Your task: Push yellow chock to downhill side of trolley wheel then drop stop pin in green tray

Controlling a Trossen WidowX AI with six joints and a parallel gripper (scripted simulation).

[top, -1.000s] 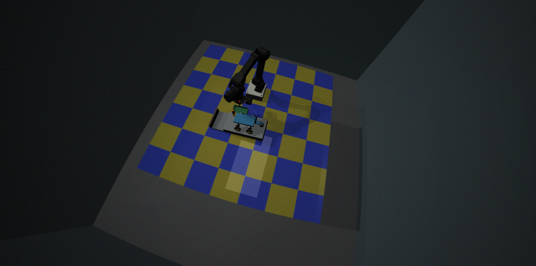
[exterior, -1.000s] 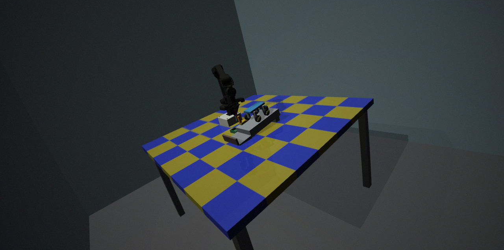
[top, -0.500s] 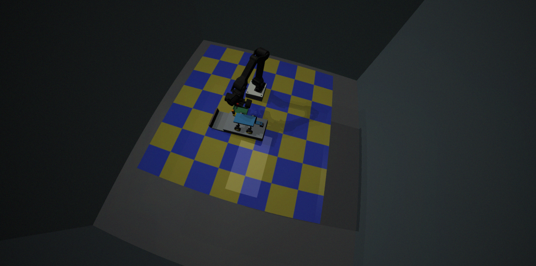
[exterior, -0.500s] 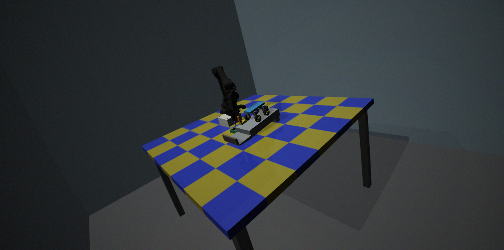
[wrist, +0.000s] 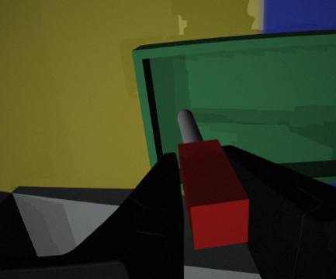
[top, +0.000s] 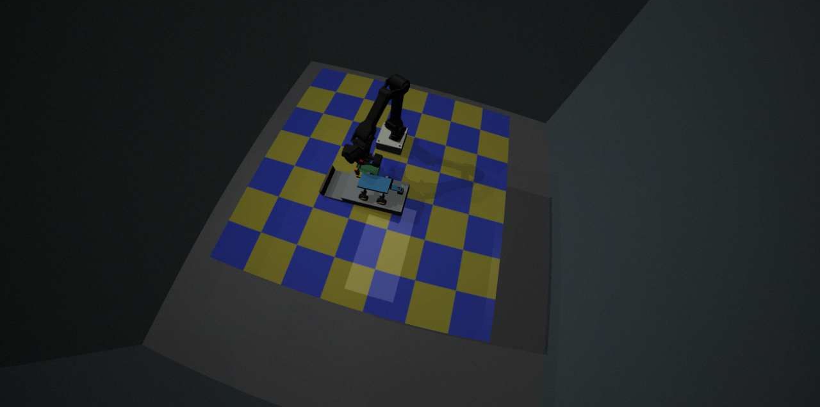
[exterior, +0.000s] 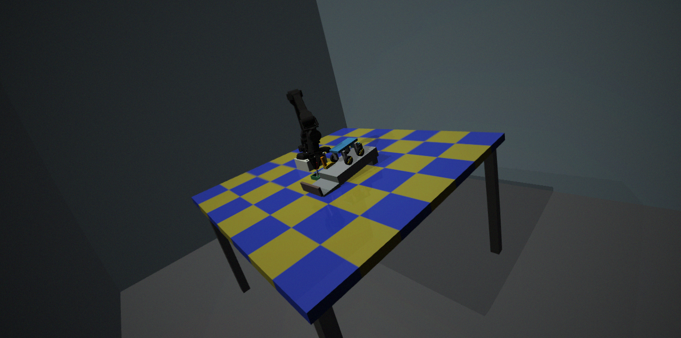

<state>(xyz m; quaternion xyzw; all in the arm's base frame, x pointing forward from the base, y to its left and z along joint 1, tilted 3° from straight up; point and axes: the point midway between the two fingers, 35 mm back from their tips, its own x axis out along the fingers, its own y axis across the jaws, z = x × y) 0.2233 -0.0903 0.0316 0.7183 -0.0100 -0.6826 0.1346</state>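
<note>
The green tray is 60 mm below my gripper tip, 30 mm to the left of it and 10 mm behind it. From my gripper tip the other things lie so: grey ramp 140 mm to the left, 110 mm ahead, 10 mm below; yellow chock 60 mm ahead, 40 mm to the left, 30 mm above; red-headed stop pin right at my gripper tip.
</note>
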